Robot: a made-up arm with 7 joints. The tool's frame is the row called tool. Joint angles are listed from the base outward.
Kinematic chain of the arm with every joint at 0, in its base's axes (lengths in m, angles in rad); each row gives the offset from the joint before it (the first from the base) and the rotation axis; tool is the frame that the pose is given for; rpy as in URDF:
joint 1: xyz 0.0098 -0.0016 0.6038 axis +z
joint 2: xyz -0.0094 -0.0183 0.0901 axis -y
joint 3: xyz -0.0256 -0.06 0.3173 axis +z
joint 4: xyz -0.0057 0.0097 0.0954 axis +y
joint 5: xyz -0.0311 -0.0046 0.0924 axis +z
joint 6: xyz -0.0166 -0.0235 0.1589 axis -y
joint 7: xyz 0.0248 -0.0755 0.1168 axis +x
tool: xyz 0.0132 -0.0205 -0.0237 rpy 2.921 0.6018 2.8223
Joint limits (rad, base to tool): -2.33..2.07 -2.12..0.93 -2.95..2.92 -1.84..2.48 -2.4..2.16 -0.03..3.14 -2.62..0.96
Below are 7 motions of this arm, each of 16 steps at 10 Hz.
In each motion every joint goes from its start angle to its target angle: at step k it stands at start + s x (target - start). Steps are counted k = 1, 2, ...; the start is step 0. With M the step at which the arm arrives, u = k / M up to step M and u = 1 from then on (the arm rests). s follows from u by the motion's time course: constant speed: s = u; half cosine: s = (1 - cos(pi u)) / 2; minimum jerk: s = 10 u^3 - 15 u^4 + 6 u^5.
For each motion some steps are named. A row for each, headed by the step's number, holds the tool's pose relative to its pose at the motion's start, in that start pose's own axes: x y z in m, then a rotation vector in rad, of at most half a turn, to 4 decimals.
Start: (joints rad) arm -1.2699 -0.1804 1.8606 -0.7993 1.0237 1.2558 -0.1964
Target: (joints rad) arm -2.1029 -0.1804 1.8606 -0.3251 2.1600 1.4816 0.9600
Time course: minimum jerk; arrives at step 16
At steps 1, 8, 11, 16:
1: 0.0002 0.0002 0.0008 -0.0031 0.0017 0.0017
8: 0.0735 0.0143 0.1553 -0.5918 0.3444 0.5374
11: 0.1358 -0.0013 0.2161 -0.8895 0.4274 0.9806
16: 0.1692 -0.0175 0.2366 -1.0513 0.4042 1.2312

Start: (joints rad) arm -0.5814 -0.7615 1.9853 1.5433 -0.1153 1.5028 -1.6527
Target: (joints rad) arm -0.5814 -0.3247 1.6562 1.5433 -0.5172 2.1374 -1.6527
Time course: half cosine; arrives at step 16
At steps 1, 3, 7, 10, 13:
1: -0.0012 -0.0005 -0.0017 0.0090 0.0014 -0.0013
3: -0.0112 -0.0037 -0.0156 0.0795 0.0105 -0.0122
7: -0.0579 -0.0071 -0.0806 0.3823 0.0112 -0.0670
10: -0.1034 0.0064 -0.1441 0.6529 -0.0412 -0.1292
13: -0.1381 0.0281 -0.1934 0.8536 -0.1155 -0.1857

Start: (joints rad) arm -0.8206 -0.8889 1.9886 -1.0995 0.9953 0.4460 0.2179
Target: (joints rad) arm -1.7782 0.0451 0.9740 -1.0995 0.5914 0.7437 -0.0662
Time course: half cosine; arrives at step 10
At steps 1, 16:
1: -0.0058 0.0205 0.0202 0.0345 0.0235 -0.0255
16: 0.5881 0.2493 0.8287 1.2724 0.7313 -1.6874

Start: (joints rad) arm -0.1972 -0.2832 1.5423 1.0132 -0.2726 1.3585 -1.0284
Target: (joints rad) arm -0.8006 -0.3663 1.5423 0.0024 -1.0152 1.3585 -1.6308
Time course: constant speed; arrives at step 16
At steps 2, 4, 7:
2: 0.0219 -0.0510 -0.0467 0.2478 -0.0075 0.0339
4: 0.0477 -0.0908 -0.1014 0.5011 0.0091 0.0606
7: 0.0891 -0.1262 -0.1939 0.8852 0.0791 0.0885

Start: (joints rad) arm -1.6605 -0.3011 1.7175 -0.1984 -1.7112 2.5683 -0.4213
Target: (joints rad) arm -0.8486 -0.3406 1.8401 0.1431 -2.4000 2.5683 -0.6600
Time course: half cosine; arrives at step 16
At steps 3, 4, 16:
3: 0.0137 0.0161 0.0033 -0.0336 0.0134 0.0037
4: 0.0229 0.0285 0.0049 -0.0587 0.0202 0.0077
16: 0.0580 0.1945 -0.0352 -0.3113 -0.1104 0.1899

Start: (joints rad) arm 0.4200 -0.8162 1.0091 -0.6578 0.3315 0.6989 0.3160
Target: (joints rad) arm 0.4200 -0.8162 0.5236 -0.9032 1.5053 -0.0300 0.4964
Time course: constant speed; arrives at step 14
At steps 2, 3, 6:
2: -0.0028 0.0154 0.0203 -0.0575 0.1455 -0.0358
3: -0.0032 0.0243 0.0315 -0.0802 0.2219 -0.0569
6: 0.0007 0.0554 0.0692 -0.1232 0.4635 -0.1303

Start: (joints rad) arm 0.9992 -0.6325 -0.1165 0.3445 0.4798 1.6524 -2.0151
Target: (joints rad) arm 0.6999 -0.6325 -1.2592 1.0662 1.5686 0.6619 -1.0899
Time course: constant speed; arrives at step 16
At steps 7, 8, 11, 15, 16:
7: 0.1260 0.0598 0.0936 -0.5477 0.5370 -0.1769
8: 0.1556 0.0599 0.1019 -0.6098 0.6409 -0.1580
11: 0.2507 0.0451 0.1119 -0.7642 0.9541 -0.0235
15: 0.3710 -0.0008 0.0881 -0.8961 1.3011 0.3268
16: 0.3969 -0.0149 0.0764 -0.9172 1.3626 0.4391

